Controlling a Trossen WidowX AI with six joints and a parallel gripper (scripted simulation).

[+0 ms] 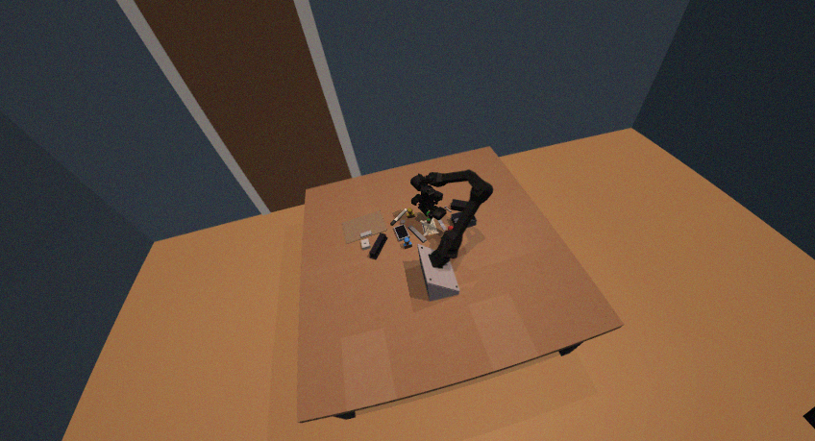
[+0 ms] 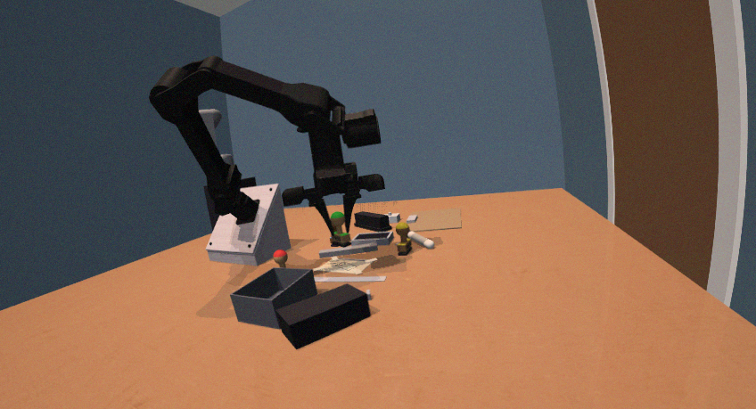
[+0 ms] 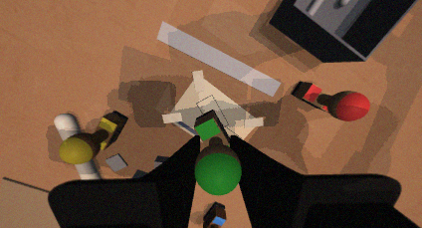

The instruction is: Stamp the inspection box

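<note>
Right now my gripper tip is 7 cm above the grey ruler, 6 cm to the left of it and 2 cm short of it. Round my gripper tip: green-knobbed PASS stamp (right at my gripper tip); then cream card (7 cm below, 1 cm to the left, 1 cm behind); then red-knobbed stamp (9 cm behind, 8 cm to the right, 5 cm below).
</note>
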